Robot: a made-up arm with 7 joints. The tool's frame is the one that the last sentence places.
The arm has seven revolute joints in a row. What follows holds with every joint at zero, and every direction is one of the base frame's.
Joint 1 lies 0.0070 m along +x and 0.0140 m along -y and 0.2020 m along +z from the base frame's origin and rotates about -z.
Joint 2 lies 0.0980 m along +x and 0.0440 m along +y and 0.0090 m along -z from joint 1 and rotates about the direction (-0.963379, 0.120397, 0.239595).
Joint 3 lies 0.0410 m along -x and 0.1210 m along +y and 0.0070 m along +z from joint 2 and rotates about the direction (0.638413, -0.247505, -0.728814).
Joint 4 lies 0.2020 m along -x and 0.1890 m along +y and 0.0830 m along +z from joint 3 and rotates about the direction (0.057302, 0.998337, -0.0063).
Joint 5 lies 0.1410 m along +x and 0.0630 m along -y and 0.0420 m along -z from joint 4 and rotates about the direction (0.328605, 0.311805, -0.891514).
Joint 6 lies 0.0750 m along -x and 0.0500 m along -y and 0.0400 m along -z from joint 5 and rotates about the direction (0.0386, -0.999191, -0.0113).
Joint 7 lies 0.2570 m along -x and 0.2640 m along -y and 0.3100 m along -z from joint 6 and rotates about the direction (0.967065, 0.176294, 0.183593).
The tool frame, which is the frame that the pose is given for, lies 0.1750 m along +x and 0.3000 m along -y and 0.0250 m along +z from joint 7; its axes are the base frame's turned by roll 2.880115, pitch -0.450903 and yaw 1.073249 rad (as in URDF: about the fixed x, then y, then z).
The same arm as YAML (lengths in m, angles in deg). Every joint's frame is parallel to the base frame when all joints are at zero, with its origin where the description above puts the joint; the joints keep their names.
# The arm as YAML. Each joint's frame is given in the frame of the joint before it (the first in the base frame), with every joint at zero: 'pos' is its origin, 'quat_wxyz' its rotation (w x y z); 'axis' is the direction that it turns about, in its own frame. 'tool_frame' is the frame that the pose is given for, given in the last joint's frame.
length_unit: m
angle_unit: deg
joints:
  - joint: joint 1
    pos: [0.007, -0.014, 0.202]
    quat_wxyz: [1.0, 0.0, 0.0, 0.0]
    axis: "-z"
  - joint: joint 2
    pos: [0.098, 0.044, -0.009]
    quat_wxyz: [1.0, 0.0, 0.0, 0.0]
    axis: [-0.963379, 0.120397, 0.239595]
  - joint: joint 3
    pos: [-0.041, 0.121, 0.007]
    quat_wxyz: [1.0, 0.0, 0.0, 0.0]
    axis: [0.638413, -0.247505, -0.728814]
  - joint: joint 4
    pos: [-0.202, 0.189, 0.083]
    quat_wxyz: [1.0, 0.0, 0.0, 0.0]
    axis: [0.057302, 0.998337, -0.0063]
  - joint: joint 5
    pos: [0.141, -0.063, -0.042]
    quat_wxyz: [1.0, 0.0, 0.0, 0.0]
    axis: [0.328605, 0.311805, -0.891514]
  - joint: joint 6
    pos: [-0.075, -0.05, -0.04]
    quat_wxyz: [1.0, 0.0, 0.0, 0.0]
    axis: [0.0386, -0.999191, -0.0113]
  - joint: joint 7
    pos: [-0.257, -0.264, -0.31]
    quat_wxyz: [1.0, 0.0, 0.0, 0.0]
    axis: [0.967065, 0.176294, 0.183593]
tool_frame:
  pos: [0.175, -0.3, 0.025]
  quat_wxyz: [0.004103, -0.84544, -0.469001, -0.255447]

